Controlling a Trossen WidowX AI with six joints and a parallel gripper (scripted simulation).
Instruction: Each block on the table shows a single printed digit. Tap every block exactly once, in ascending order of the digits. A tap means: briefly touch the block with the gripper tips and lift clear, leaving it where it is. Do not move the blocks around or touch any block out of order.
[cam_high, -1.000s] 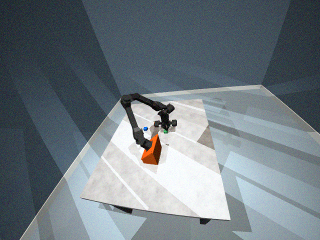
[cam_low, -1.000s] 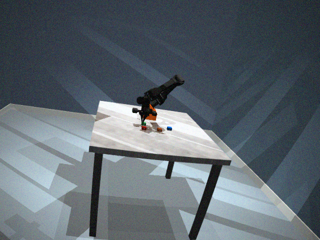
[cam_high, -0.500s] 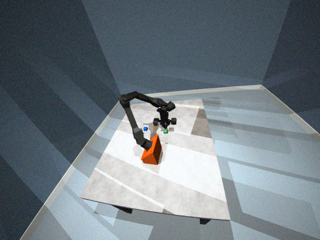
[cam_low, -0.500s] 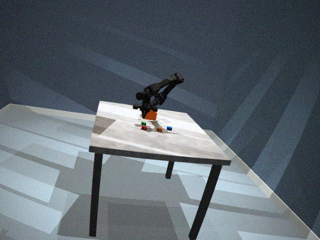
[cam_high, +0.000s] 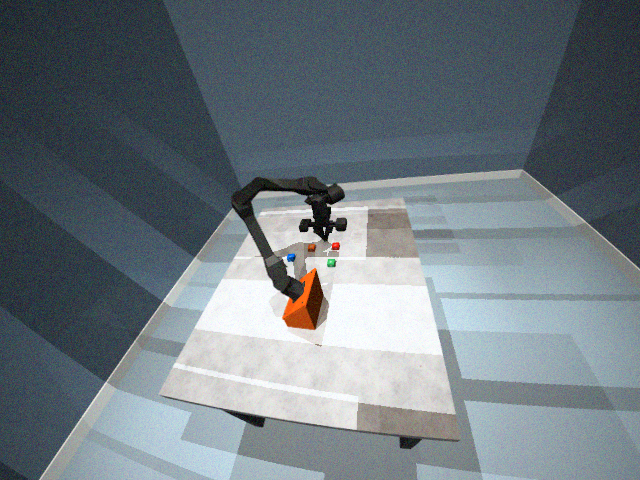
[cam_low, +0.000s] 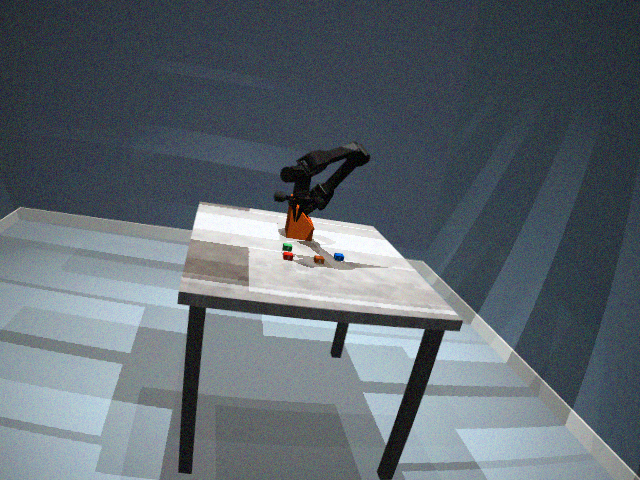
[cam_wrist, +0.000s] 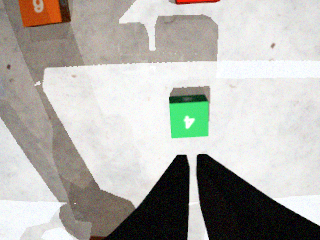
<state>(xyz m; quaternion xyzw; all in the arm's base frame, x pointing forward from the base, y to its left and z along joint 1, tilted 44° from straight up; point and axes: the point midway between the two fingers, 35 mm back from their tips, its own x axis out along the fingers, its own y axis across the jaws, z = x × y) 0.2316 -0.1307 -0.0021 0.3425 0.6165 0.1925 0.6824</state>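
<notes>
Now: gripper tip 90 mm short of the orange block, 90 mm to the right of it and 110 mm above it. The rest, counted from my gripper tip: red block: 80 mm ahead, 30 mm to the right, 110 mm below; then green block: 20 mm behind, 110 mm below; then blue block: 40 mm ahead, 190 mm to the left, 110 mm below.
</notes>
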